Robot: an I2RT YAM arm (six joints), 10 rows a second.
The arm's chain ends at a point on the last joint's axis. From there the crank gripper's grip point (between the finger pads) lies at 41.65 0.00 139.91 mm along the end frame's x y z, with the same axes.
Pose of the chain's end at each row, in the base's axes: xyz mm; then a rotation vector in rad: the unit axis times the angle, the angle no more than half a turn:
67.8, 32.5, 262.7, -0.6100, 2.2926, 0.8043
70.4, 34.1, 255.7, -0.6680, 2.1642, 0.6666
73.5, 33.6, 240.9, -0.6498, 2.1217, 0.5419
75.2, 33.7, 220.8, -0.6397, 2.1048, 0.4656
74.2, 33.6, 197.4, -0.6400, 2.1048, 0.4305
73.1, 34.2, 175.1, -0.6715, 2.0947, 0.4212
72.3, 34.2, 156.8, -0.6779, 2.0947, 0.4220
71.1, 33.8, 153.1, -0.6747, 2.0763, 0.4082
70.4, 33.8, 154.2, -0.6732, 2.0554, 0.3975
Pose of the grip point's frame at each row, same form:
95.1, 118.1, 147.7, -0.6100, 2.2926, 0.8043
117.6, 113.7, 142.8, -0.6680, 2.1642, 0.6666
134.5, 104.0, 128.5, -0.6498, 2.1217, 0.5419
143.2, 97.5, 108.5, -0.6397, 2.1048, 0.4656
144.3, 94.0, 84.5, -0.6400, 2.1048, 0.4305
143.2, 94.2, 62.0, -0.6715, 2.0947, 0.4212
142.1, 94.3, 43.5, -0.6779, 2.0947, 0.4220
143.6, 93.3, 41.3, -0.6747, 2.0763, 0.4082
145.6, 93.2, 44.1, -0.6732, 2.0554, 0.3975

